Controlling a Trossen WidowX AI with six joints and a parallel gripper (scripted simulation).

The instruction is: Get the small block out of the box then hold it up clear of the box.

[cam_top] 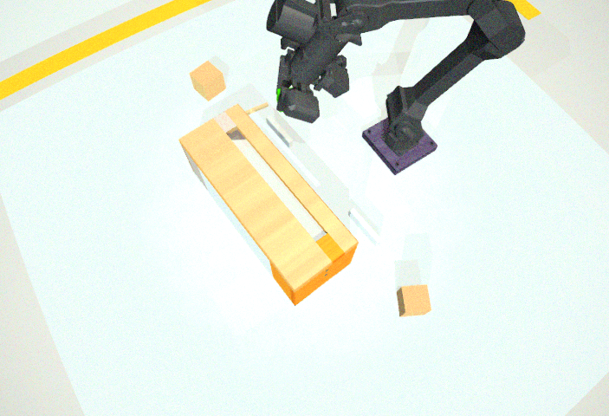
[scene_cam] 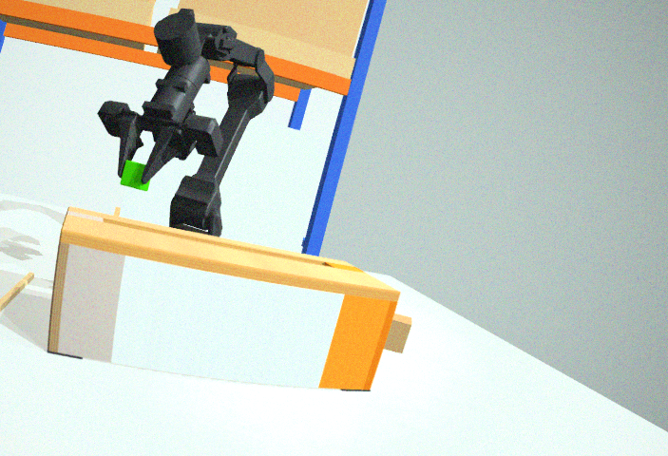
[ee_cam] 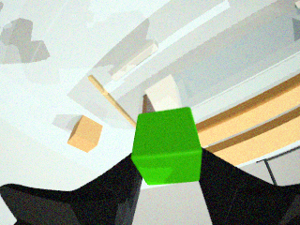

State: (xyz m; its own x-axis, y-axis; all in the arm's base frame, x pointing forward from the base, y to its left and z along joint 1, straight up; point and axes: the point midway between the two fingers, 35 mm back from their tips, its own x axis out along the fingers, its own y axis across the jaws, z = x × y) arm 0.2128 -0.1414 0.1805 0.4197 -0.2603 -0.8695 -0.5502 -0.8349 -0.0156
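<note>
Right now my gripper tip is 10 mm past the green block, 10 mm to the right of it and 10 mm below it. The rest, counted from my gripper tip: long wooden box: 80 mm ahead, 110 mm to the left, 110 mm below; tan cube: 40 mm ahead, 260 mm to the right, 140 mm below; thin wooden stick: 50 mm ahead, 140 mm to the right, 170 mm below.
</note>
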